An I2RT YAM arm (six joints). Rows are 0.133 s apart.
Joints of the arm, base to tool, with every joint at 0 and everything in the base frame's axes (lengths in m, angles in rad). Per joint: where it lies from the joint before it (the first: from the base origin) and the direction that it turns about. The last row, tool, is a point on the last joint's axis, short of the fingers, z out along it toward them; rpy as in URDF.
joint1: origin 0 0 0.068 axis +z
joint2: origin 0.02 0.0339 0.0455 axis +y
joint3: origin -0.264 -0.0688 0 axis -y
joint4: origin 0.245 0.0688 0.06 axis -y
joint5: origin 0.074 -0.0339 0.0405 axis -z
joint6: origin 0.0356 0 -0.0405 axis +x
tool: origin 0 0 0 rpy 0 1.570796 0
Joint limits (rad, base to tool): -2.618..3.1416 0..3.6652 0..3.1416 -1.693..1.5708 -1.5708..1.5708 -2.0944..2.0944
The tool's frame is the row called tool.
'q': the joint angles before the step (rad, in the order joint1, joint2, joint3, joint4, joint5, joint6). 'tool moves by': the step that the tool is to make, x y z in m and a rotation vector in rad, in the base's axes. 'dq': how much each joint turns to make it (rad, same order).
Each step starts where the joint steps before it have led.
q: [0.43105, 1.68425, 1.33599, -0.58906, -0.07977, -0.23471]
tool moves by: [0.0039, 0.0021, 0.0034, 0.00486, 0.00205, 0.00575]
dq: [0.00002, 0.01542, 0.03084, -0.01538, -0.00764, -0.00150]
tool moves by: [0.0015, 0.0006, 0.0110, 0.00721, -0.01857, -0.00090]
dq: [-0.00008, -0.00320, 0.03493, -0.01825, 0.00146, -0.00007]
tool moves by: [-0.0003, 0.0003, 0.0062, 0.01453, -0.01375, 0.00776]
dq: [0.00006, -0.00736, 0.01128, -0.00021, -0.01062, -0.00149]
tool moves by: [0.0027, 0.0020, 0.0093, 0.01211, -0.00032, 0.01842]
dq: [-0.00005, 0.01063, 0.04742, -0.03226, -0.02002, -0.00769]
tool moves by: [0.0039, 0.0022, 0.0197, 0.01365, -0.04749, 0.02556]
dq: [-0.00003, 0.00465, 0.07050, -0.01998, -0.01078, -0.02455]
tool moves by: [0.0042, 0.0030, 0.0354, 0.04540, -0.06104, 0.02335]
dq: [0.00001, 0.01224, 0.13309, -0.04729, -0.02749, -0.00616]
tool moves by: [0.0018, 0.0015, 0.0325, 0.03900, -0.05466, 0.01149]
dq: [0.00004, 0.01680, 0.13041, -0.04740, -0.01695, 0.00157]
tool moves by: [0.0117, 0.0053, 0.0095, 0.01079, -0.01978, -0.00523]
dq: [0.00009, 0.05665, 0.10015, -0.02023, 0.00309, 0.00466]
